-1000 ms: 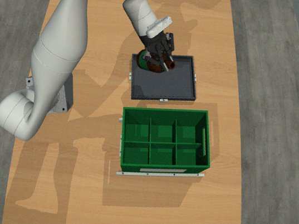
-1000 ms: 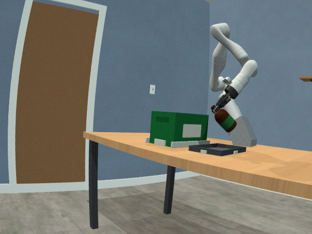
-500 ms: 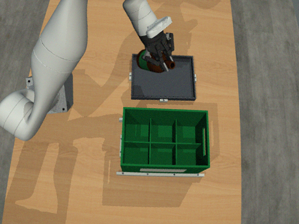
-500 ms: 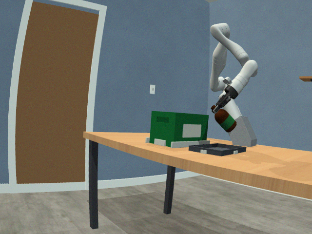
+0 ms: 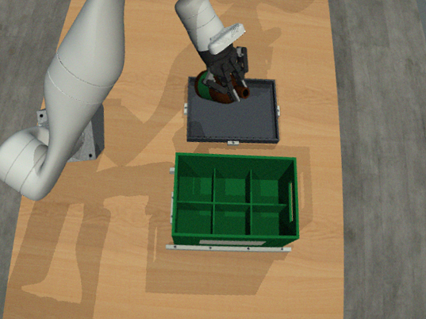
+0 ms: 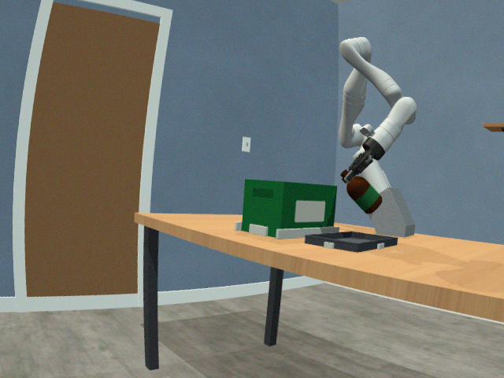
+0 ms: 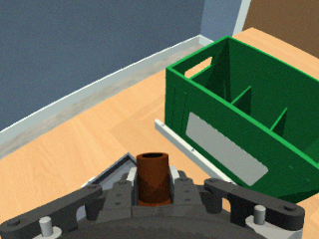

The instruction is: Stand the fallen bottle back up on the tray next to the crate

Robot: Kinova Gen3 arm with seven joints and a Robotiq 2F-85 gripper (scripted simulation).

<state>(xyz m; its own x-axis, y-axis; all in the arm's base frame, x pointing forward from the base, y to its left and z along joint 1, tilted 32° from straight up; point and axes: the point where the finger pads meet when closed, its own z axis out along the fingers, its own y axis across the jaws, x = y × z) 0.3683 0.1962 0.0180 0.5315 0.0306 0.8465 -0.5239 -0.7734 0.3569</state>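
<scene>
Right now the brown bottle is 4 cm below my hand, 3 cm behind it and 2 cm to the left of it. From my hand the other things lie so: green crate 24 cm to the right, 12 cm below, 3 cm ahead; then dark grey tray 19 cm below, 5 cm to the left.
</scene>
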